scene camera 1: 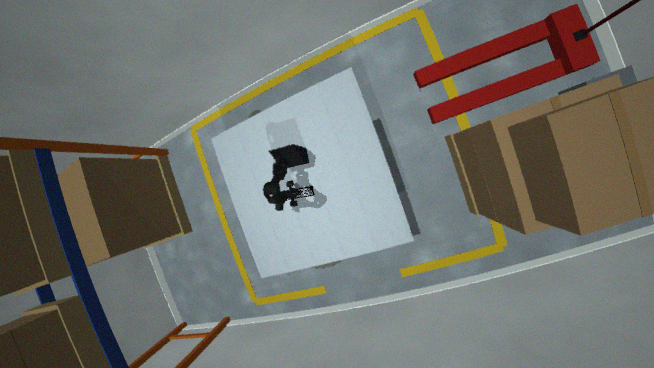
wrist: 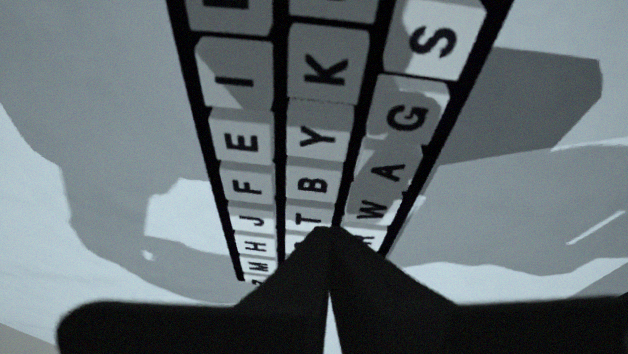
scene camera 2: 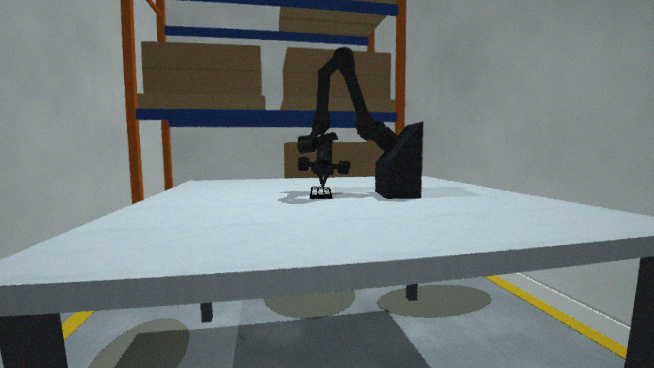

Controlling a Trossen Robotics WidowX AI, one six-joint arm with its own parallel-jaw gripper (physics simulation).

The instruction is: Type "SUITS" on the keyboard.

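Frame: origin at the arm's base, x ahead, y left, z up, level; centimetres.
Seen in the pictures: gripper, fingertip midpoint: (scene camera 1: 301, 192) (wrist: 327, 239) (scene camera 2: 322, 186); arm's base, link origin: (scene camera 1: 281, 158) (scene camera 2: 393, 144).
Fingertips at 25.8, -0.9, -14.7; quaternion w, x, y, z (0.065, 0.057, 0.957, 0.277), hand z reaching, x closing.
Offsets run from my fingertips to a thing's top centre, as dx, dy, dz. Level surfaces: height alone.
A black keyboard {+0.3, -1.9, -1.1} (scene camera 1: 306, 191) (scene camera 2: 321, 197) (wrist: 280, 150) with white letter keys lies on the table, in three rows in the wrist view. There the S key {-2.5, -6.1, -1.1} (wrist: 433, 44) is at the top right, the I key {+1.8, -5.3, -1.1} (wrist: 234, 75) in the left row and the T key {+0.8, +0.6, -1.1} (wrist: 310, 218) in the middle row. The U key does not show in the wrist view. My gripper (scene camera 2: 323, 185) (wrist: 327, 239) is shut and empty, pointing down over the keyboard. In the wrist view its tips overlap the keyboard just below the T key and hide part of the keys there. Contact with a key cannot be told.
The white table {dz -2.8} (scene camera 1: 345, 215) (scene camera 2: 320, 235) carries the black arm base (scene camera 1: 292, 156) (scene camera 2: 400, 172). A rack (scene camera 1: 75, 250) (scene camera 2: 130, 100) with cardboard boxes stands beyond the table. A red pallet jack (scene camera 1: 572, 40) and more cardboard boxes (scene camera 1: 595, 165) show in scene camera 1.
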